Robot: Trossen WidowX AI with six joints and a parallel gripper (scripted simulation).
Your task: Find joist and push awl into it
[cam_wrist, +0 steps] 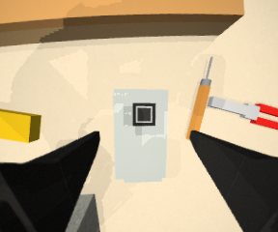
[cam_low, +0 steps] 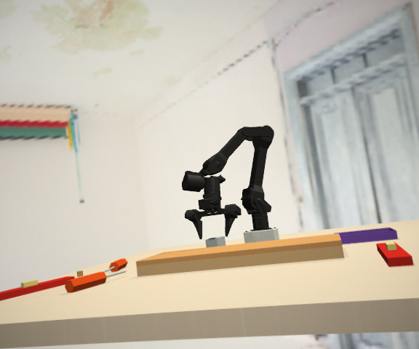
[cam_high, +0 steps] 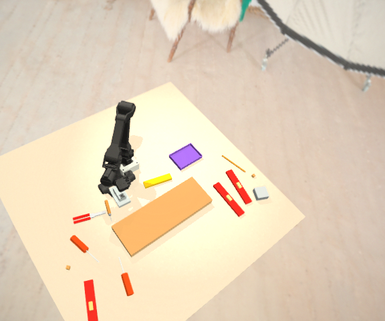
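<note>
Right now my gripper tip is 1 cm above the stud finder. Round my gripper tip: square indicator: 2 cm ahead; awl: 4 cm ahead, 9 cm to the right, 5 cm below; red-handled tool: 18 cm to the right, 5 cm below.
</note>
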